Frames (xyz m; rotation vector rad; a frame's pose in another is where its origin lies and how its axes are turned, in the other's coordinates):
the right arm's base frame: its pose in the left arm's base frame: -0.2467 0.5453 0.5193 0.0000 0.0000 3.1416
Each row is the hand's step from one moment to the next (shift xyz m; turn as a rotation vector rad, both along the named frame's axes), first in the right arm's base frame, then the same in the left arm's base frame.
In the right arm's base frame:
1: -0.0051 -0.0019 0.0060 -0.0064 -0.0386 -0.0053
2: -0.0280 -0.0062 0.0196 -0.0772 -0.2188 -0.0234
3: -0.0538 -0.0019 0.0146 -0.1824 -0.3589 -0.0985
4: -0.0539 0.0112 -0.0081 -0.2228 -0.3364 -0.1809
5: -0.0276 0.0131 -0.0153 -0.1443 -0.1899 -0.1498
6: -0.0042 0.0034 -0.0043 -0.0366 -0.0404 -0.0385
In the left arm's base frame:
1: 0.0051 0.0019 0.0060 0.0064 0.0386 -0.0053
2: 0.0280 0.0062 0.0196 0.0772 0.2188 -0.0234
3: 0.0538 0.0019 0.0146 0.1824 0.3589 -0.0985
4: 0.0539 -0.0112 -0.0081 0.2228 0.3364 -0.1809
5: 0.0276 -0.0131 -0.0153 0.1443 0.1899 -0.1498
6: 0.0042 -0.0034 -0.0043 0.0366 0.0404 -0.0385

